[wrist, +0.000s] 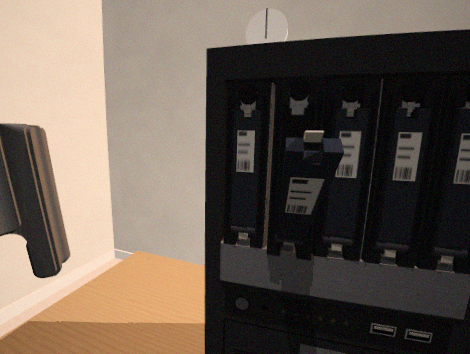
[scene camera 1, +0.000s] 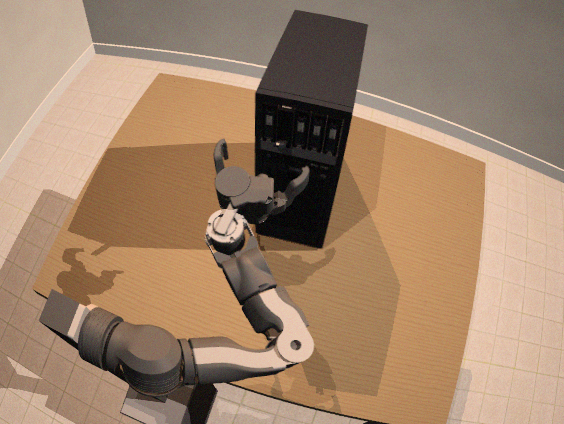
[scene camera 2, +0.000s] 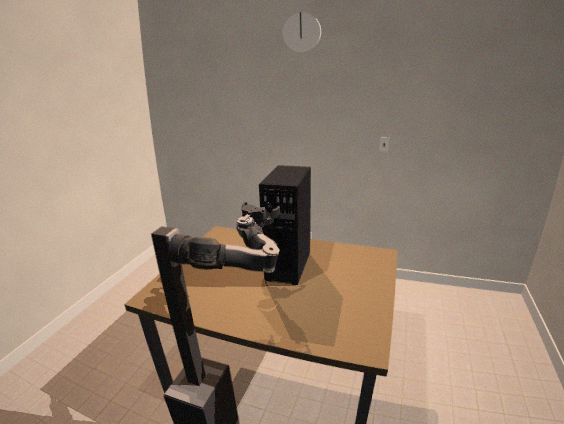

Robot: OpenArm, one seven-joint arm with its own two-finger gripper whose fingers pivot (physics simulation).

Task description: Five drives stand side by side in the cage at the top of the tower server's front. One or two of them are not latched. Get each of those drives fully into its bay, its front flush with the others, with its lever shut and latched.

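The black tower server [scene camera 1: 312,60] [scene camera 2: 304,225] [wrist: 215,150] stands upright on the table. In the wrist view, the second drive's lever [wrist: 305,195] [scene camera 1: 278,144] is swung out, its free top end leaning forward from its foot at the bottom. How deep that drive sits is hard to tell. The first drive [wrist: 245,200], third drive [wrist: 342,215], fourth drive [wrist: 407,205] and fifth drive [wrist: 456,215] have upright levers and look flush. My gripper [scene camera 1: 264,158] [scene camera 2: 260,207] is wide open and empty in front of the server, below and left of the cage; one finger shows at the wrist view's left edge.
The wooden table [scene camera 1: 430,240] [scene camera 2: 365,300] extends around the server. A grey lip [wrist: 360,290] runs below the bays, with a round button [wrist: 242,303] and ports [wrist: 383,329] under it. The walls are behind and left; a clock [scene camera 2: 302,32] [wrist: 267,26] hangs behind.
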